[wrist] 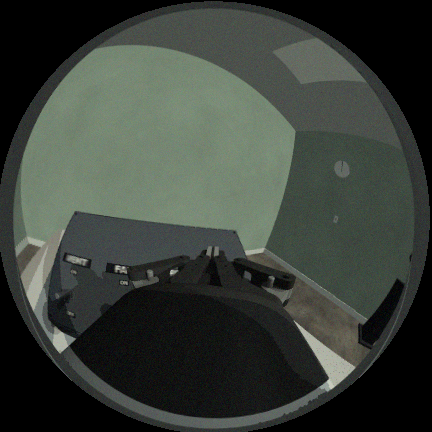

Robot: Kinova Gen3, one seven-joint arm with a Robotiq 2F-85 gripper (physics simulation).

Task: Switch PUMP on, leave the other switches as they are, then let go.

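Places are measured from the arm's base along level axes (x ahead, y left, z up), in centimetres.
Pixels of known places: gripper, fingertip midpoint: (212,253).
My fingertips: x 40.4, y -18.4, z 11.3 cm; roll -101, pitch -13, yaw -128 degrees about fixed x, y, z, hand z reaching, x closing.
Behind a point stands the place of what it marks.
The dark switch panel (155,235) {x 56.2, y -14.6, z 5.7 cm} stands in the lower left and middle of the wrist view. Its VENT label (77,260) {x 52.1, y 4.5, z 1.6 cm} and part of its FAN label (119,269) {x 49.8, y -5.7, z 1.5 cm} show, with a small ON mark (124,283) {x 47.3, y -6.4, z 0.3 cm} below FAN. The VENT switch (60,295) {x 42.9, y 6.4, z 1.2 cm} shows dimly at the panel's left, in shadow. My gripper (212,253) {x 40.4, y -18.4, z 11.3 cm} is shut with nothing between the fingers, and its tips overlap the right part of the panel in the view. The PUMP switch and the VALVE switch are hidden behind the gripper, so their positions cannot be told. The FAN switch is hidden too.
The panel stands on a pale table (325,352), whose edge shows at the lower right. A green wall (160,130) rises behind. A dark flat object (382,317) stands at the far right. A round disc (342,169) is on the right wall.
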